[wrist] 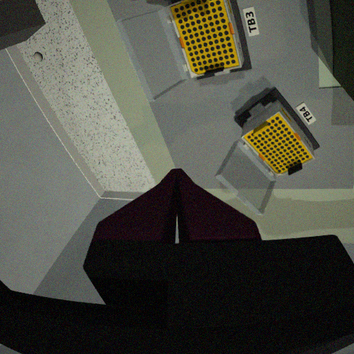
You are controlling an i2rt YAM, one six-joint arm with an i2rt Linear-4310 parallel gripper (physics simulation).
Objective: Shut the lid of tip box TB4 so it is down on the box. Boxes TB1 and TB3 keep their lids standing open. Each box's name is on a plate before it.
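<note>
Tip box TB4 [278, 143] is right of centre in the wrist view, a yellow perforated rack in a dark holder. Its clear lid [246, 176] stands open on the side toward my gripper. The TB4 name plate [305, 114] lies on the far side of the box. Tip box TB3 [207, 37] is at the top, with its clear lid [152, 55] standing open to its left and its name plate [251, 21] to its right. TB1 does not show. My gripper [176, 177] is shut, with its fingertips together and no thing between them, left of TB4's lid in the picture.
A speckled pale strip [90, 105] runs diagonally on the left, with a small round knob or hole [38, 56] at its upper part. A dark block [19, 21] is at the upper left corner. A dark green object [336, 37] stands at the upper right edge.
</note>
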